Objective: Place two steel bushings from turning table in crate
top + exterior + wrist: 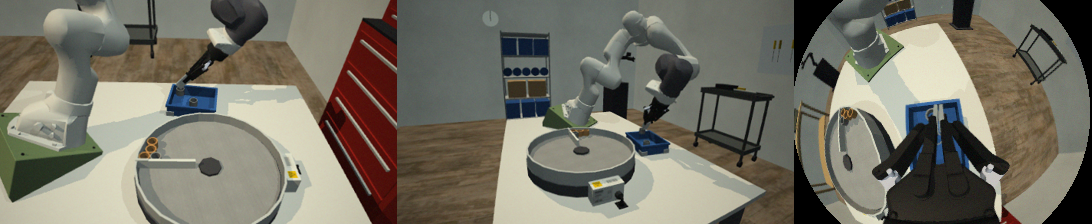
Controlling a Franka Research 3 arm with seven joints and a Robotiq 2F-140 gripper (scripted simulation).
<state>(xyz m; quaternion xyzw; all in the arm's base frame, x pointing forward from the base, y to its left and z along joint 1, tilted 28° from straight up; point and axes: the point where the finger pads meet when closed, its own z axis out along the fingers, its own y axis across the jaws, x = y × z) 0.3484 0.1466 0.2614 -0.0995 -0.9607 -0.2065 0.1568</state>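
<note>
Now: the blue crate 3 cm ahead of my hand, 2 cm to the right of it and 8 cm below it. Round my hand: turning table: 4 cm ahead, 38 cm to the right, 5 cm below.
</note>
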